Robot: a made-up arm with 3 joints. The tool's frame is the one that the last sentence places. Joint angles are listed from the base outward.
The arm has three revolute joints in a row. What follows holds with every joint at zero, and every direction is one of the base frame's. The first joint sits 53 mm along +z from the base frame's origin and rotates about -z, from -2.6 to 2.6 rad. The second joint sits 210 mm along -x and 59.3 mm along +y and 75.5 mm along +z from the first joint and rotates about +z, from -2.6 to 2.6 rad. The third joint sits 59.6 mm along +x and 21.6 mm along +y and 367.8 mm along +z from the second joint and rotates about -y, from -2.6 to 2.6 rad. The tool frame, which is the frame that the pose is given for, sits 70.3 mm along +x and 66.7 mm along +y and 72.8 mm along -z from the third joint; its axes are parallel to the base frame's.
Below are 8 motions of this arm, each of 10 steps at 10 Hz.
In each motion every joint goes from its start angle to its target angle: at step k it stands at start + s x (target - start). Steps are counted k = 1, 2, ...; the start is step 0. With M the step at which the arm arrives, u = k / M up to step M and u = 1 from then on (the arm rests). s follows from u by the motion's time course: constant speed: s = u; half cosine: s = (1 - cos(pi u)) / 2; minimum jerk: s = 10 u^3 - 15 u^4 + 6 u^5.
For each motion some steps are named. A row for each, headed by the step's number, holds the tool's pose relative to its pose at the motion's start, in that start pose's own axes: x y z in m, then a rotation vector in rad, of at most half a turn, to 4 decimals.
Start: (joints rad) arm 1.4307 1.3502 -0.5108
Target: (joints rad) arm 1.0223 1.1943 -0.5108
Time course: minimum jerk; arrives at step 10
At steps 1, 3, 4, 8, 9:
1: -0.0008 0.0002 -0.0005 -0.0011 0.0000 0.0019
3: -0.0159 0.0037 -0.0089 -0.0201 0.0000 0.0359
4: -0.0311 0.0063 -0.0174 -0.0392 0.0000 0.0699
8: -0.0923 0.0062 -0.0518 -0.1163 0.0000 0.2075
9: -0.0971 0.0055 -0.0544 -0.1224 0.0000 0.2184

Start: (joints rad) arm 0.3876 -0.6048 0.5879
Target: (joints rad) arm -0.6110 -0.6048 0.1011
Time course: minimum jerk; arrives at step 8
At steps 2, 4, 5, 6, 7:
2: -0.0051 -0.0052 -0.0026 0.0552 0.0503 0.0874
4: -0.0210 -0.0290 -0.0139 0.2250 0.2383 0.4471
5: -0.0264 -0.0452 -0.0219 0.2909 0.3372 0.6667
6: -0.0281 -0.0584 -0.0290 0.3259 0.4067 0.8410
7: -0.0281 -0.0653 -0.0331 0.3385 0.4395 0.9318

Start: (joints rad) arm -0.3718 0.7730 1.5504
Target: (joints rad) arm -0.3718 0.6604 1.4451
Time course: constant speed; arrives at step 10
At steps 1, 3, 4, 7, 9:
1: -0.0008 -0.0015 -0.0017 -0.0113 0.0105 -0.0003
3: -0.0023 -0.0046 -0.0051 -0.0338 0.0316 -0.0012
4: -0.0030 -0.0062 -0.0067 -0.0450 0.0421 -0.0019
7: -0.0054 -0.0112 -0.0115 -0.0787 0.0737 -0.0045
9: -0.0070 -0.0146 -0.0145 -0.1011 0.0947 -0.0069

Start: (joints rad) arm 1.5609 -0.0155 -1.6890
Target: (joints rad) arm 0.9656 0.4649 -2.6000
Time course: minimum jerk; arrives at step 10
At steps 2, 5, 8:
2: -0.0031 -0.0090 -0.0108 -0.0617 0.0527 -0.0090
5: -0.0337 -0.0971 -0.0700 -0.5103 0.4444 -0.1839
8: -0.0731 -0.1958 -0.0815 -0.8905 0.7817 -0.5427

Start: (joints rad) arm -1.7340 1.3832 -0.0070
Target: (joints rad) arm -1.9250 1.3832 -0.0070
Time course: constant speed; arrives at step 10
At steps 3, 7, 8, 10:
3: -0.0177 0.0080 -0.0001 -0.0004 0.0000 0.0573
7: -0.0421 0.0171 -0.0003 -0.0009 0.0000 0.1337
8: -0.0483 0.0190 -0.0003 -0.0011 0.0000 0.1528
10: -0.0607 0.0226 -0.0004 -0.0013 0.0000 0.1910

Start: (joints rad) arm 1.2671 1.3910 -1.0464
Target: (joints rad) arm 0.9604 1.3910 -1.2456
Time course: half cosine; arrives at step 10
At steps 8, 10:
8: -0.0568 -0.0019 -0.0850 -0.2520 0.1790 0.1169
10: -0.0628 -0.0040 -0.0937 -0.2799 0.1976 0.1266

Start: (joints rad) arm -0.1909 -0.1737 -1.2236
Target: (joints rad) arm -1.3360 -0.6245 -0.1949
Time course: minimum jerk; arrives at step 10
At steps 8, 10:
8: 0.0359 -0.1547 0.1072 -0.4578 -0.9332 0.5023
10: 0.0366 -0.1579 0.1183 -0.4720 -0.9856 0.5500

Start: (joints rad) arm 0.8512 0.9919 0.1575
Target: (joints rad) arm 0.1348 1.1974 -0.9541
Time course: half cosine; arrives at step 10
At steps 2, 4, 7, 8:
2: -0.0302 0.0065 -0.0035 0.0092 0.1061 0.0876
4: -0.1137 0.0082 -0.0081 -0.0111 0.3808 0.3203
7: -0.2569 -0.0478 0.0001 -0.2114 0.8417 0.7251
8: -0.2864 -0.0724 0.0050 -0.2938 0.9445 0.8170

